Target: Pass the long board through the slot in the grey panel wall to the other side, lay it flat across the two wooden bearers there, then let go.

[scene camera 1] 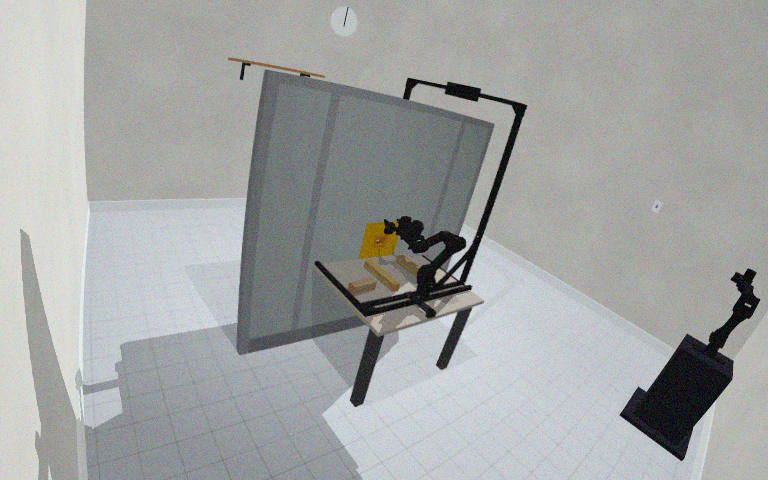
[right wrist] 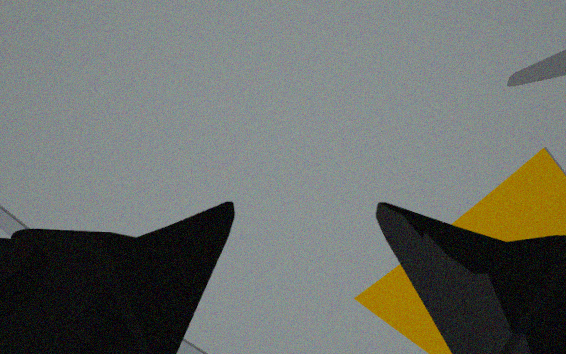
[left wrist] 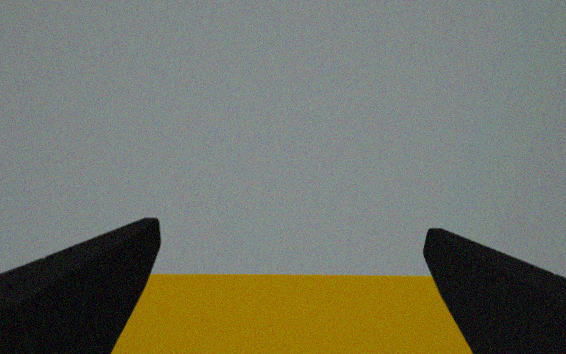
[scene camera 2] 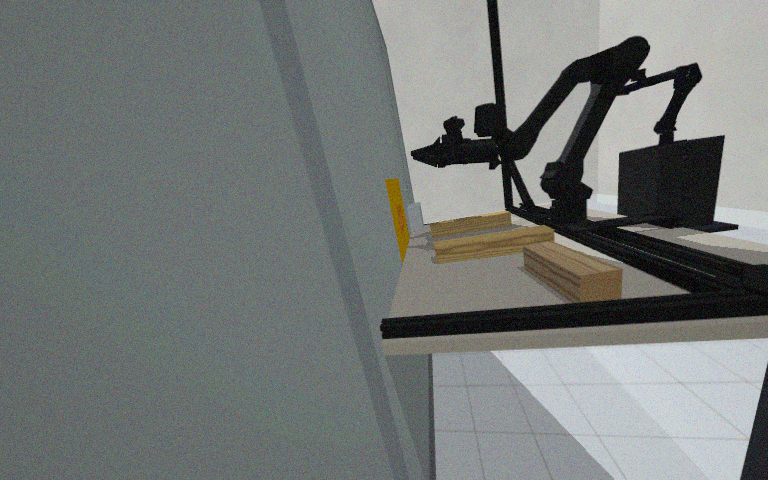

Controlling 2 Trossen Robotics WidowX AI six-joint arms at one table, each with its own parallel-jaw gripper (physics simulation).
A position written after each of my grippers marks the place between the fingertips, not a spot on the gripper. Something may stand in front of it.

My left gripper (scene camera 2: 411, 155) is open, holding nothing. My right gripper (right wrist: 304, 209) is open, holding nothing. I also see a grey panel wall (left wrist: 264, 144).
My left gripper is seen too in the left wrist view (left wrist: 294, 235).
